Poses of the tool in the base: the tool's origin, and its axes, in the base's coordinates. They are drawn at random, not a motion.
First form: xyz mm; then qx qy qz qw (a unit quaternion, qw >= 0).
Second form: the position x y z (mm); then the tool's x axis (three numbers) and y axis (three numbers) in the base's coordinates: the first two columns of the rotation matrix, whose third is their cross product. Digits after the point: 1 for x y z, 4 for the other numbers.
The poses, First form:
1: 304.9, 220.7, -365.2, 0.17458, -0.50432, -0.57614, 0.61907
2: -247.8, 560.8, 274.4, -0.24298, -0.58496, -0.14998, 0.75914
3: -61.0, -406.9, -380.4, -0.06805, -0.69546, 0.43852, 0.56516
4: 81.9, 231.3, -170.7, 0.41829, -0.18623, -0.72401, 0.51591
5: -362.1, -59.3, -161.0, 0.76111, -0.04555, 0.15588, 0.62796
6: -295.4, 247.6, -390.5, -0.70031, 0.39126, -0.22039, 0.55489
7: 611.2, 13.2, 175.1, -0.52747, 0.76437, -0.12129, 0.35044
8: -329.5, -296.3, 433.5, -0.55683, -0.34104, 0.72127, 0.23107
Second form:
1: 304.9, 220.7, -365.2, -0.1725, -0.8894, 0.4233, 0.5373, 0.2752, 0.7973
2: -247.8, 560.8, 274.4, 0.2707, 0.0566, 0.9610, 0.5120, 0.8369, -0.1934
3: -61.0, -406.9, -380.4, -0.3519, 0.5903, 0.7264, -0.4010, 0.6061, -0.6869
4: 81.9, 231.3, -170.7, -0.1177, -0.9028, -0.4135, 0.5913, -0.3983, 0.7013
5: -362.1, -59.3, -161.0, 0.9473, 0.1264, 0.2945, -0.2651, -0.2072, 0.9417
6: -295.4, 247.6, -390.5, 0.5967, -0.7926, -0.1255, -0.3034, -0.0780, -0.9497
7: 611.2, 13.2, 175.1, -0.1979, -0.8914, -0.4078, -0.7214, 0.4141, -0.5551
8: -329.5, -296.3, 433.5, -0.2731, 0.7131, -0.6456, 0.0465, -0.6606, -0.7493
